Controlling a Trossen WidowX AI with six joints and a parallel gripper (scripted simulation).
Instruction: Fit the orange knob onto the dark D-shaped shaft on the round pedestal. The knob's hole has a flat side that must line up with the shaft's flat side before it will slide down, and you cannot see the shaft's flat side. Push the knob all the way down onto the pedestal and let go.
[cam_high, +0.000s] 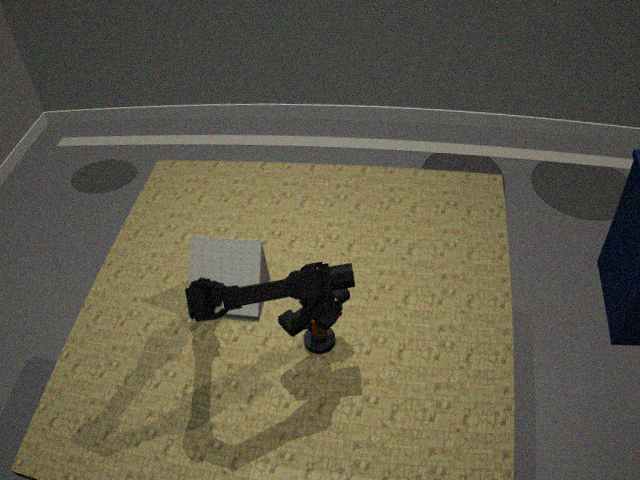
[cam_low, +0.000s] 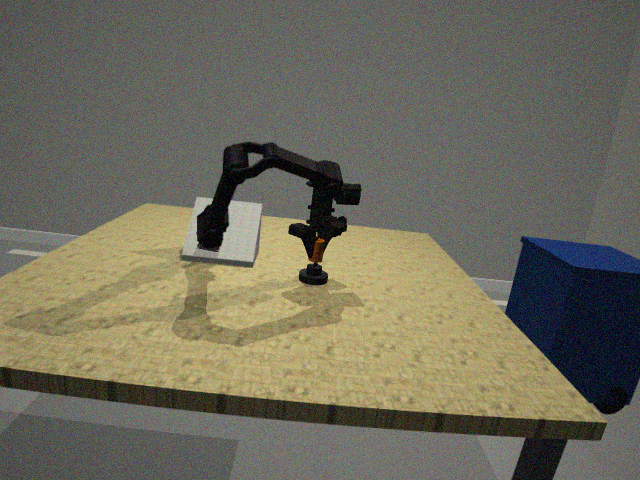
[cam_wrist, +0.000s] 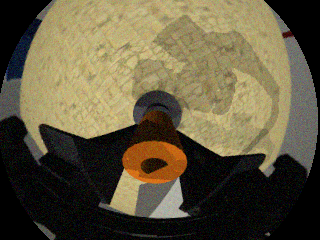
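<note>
Right now my gripper tip is 2 cm below the orange knob. The rest, counted from my gripper tip: round pedestal (4 cm below).
</note>
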